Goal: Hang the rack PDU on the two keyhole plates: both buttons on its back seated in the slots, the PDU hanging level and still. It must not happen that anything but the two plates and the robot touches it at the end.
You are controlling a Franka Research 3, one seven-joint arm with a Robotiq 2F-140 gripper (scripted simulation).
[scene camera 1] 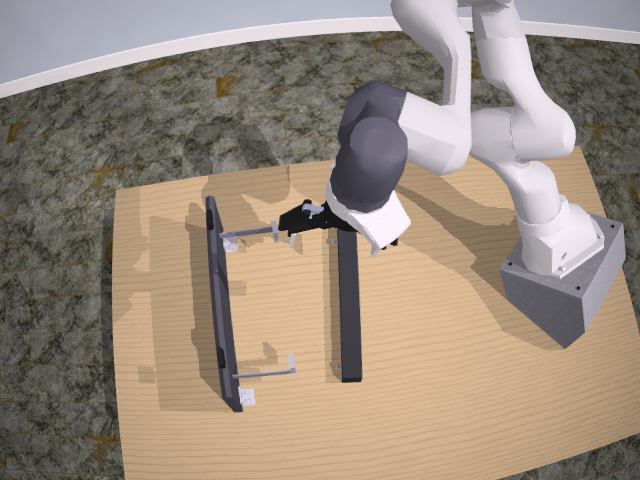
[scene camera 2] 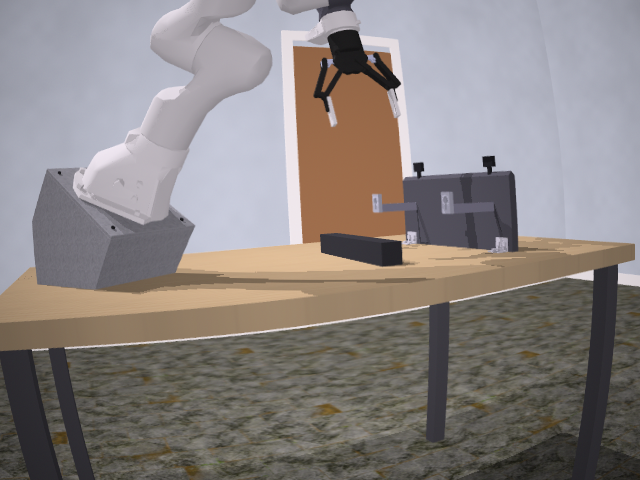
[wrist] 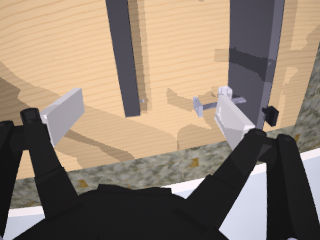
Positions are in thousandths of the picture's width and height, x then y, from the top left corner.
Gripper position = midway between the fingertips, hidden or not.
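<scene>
Rack PDU (scene camera 1: 548, 672), (scene camera 2: 596, 526). Dark upright panel (scene camera 2: 748, 480), (scene camera 1: 363, 839). The gripper (scene camera 2: 573, 251), (scene camera 1: 520, 511), (wrist: 467, 431).
</scene>
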